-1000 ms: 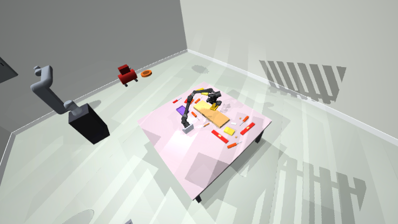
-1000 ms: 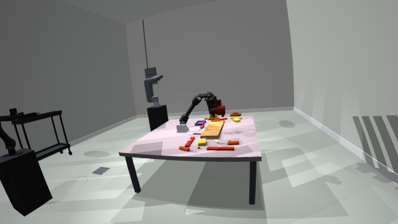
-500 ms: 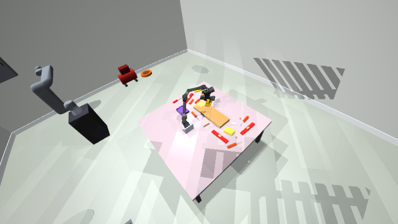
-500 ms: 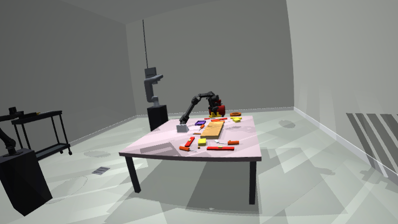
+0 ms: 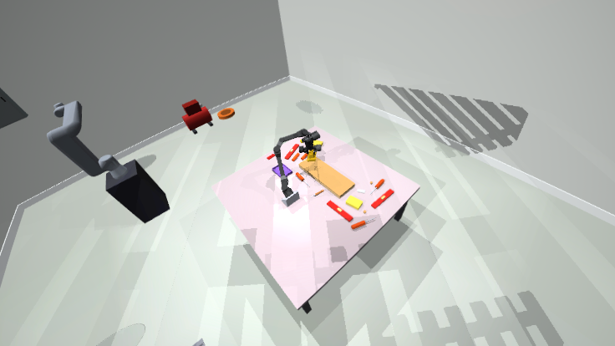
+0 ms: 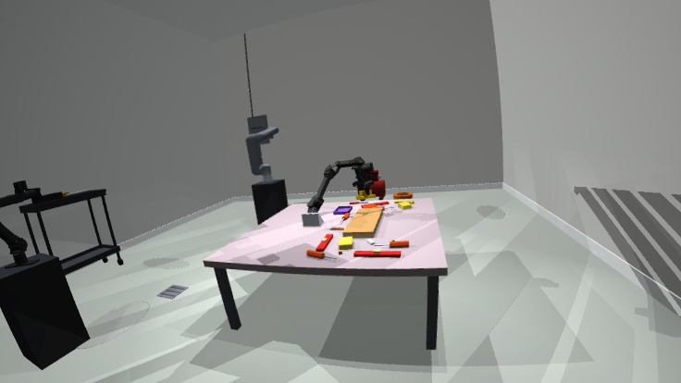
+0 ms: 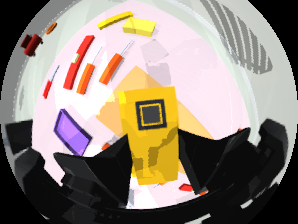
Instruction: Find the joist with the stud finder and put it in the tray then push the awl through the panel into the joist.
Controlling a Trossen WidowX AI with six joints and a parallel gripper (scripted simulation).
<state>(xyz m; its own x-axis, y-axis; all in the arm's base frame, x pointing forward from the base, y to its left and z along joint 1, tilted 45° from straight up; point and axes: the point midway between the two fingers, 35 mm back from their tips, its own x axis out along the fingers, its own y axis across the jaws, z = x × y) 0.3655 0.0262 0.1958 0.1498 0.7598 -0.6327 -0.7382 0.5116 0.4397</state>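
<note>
My gripper tip is 24 cm past the purple tray, 16 cm to the right of it and 15 cm above it. From my gripper tip the other things lie so: yellow stud finder 1 cm to the left, 2 cm above; orange-handled awl 18 cm behind, 26 cm to the right, 16 cm below.
</note>
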